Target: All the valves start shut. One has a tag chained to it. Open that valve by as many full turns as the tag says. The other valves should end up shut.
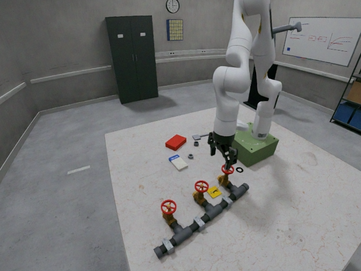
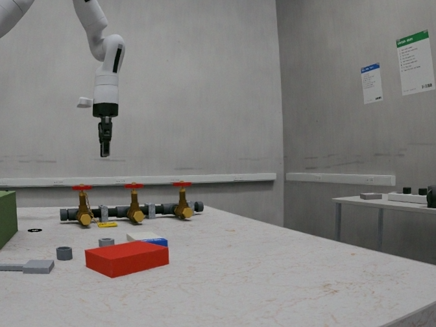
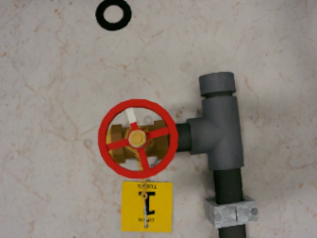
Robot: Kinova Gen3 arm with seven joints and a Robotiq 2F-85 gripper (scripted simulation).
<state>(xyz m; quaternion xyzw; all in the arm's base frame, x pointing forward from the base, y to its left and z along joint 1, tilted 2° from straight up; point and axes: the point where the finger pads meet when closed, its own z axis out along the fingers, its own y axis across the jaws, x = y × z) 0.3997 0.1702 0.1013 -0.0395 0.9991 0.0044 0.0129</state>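
Right now my hand is 200 mm above the yellow tag and 10 mm short of it. Round my hand: red block: 420 mm to the right, 180 mm below, 30 mm ahead; then white-and-blue box: 250 mm to the right, 190 mm below, 80 mm ahead; then grey flat tool: 440 mm to the right, 190 mm below, 160 mm behind.
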